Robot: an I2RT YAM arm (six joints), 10 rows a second.
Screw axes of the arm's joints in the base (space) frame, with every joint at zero. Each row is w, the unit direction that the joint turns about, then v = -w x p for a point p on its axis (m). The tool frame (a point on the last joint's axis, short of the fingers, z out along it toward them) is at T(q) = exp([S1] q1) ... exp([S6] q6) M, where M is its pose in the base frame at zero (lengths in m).
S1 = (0, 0, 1, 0.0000, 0.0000, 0.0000)
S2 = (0, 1, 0, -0.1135, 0.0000, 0.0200)
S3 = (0, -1, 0, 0.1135, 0.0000, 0.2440)
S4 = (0, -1, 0, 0.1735, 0.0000, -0.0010)
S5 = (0, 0, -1, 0.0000, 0.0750, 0.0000)
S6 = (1, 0, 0, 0.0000, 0.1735, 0.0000)
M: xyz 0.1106 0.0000 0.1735 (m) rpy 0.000 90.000 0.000 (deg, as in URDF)
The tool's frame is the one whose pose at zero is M.
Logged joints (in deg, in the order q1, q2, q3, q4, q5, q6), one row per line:
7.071 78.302 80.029 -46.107 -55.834 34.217
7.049 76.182 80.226 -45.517 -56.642 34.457
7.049 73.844 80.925 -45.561 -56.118 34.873
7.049 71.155 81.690 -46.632 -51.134 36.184
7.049 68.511 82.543 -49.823 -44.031 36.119
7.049 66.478 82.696 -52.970 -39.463 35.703
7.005 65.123 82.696 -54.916 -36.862 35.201
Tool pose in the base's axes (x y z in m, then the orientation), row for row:
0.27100 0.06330 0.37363 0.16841 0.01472 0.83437 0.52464
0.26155 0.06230 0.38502 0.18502 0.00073 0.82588 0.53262
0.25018 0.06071 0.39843 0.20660 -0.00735 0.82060 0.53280
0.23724 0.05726 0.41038 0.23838 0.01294 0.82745 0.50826
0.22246 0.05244 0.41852 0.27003 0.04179 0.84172 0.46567
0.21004 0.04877 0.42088 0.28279 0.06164 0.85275 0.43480
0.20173 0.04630 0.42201 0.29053 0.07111 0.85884 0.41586
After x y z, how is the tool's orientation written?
As a quaternion, w x y z.
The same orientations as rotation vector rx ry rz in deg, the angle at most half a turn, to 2 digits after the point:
2.40 135.95 85.48
0.12 133.35 86.00
-1.17 130.97 85.03
2.03 129.86 79.77
6.45 129.96 71.90
9.46 130.82 66.70
10.87 131.24 63.55

